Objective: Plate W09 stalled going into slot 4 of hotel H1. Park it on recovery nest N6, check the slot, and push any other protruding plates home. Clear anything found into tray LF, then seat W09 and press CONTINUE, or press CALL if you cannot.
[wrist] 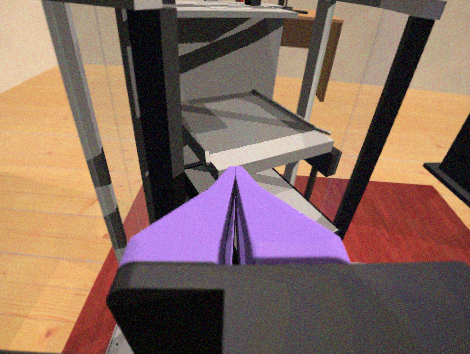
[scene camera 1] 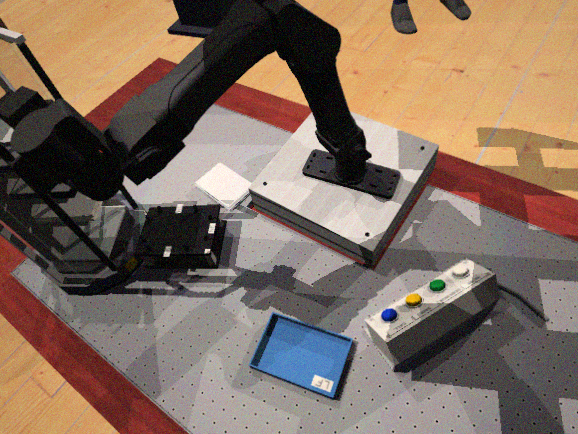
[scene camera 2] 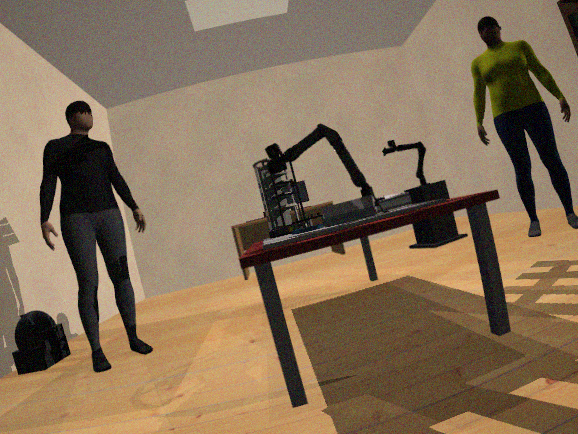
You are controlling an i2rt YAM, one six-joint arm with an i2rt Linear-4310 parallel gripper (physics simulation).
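Observation:
My gripper (wrist: 235,177) shut, holding nothing. Slotted rack (wrist: 315,97). Plate (scene camera 1: 223,185); out of frame in the wrist view. Scene camera 2 does not show the plate, hidden by a button box.

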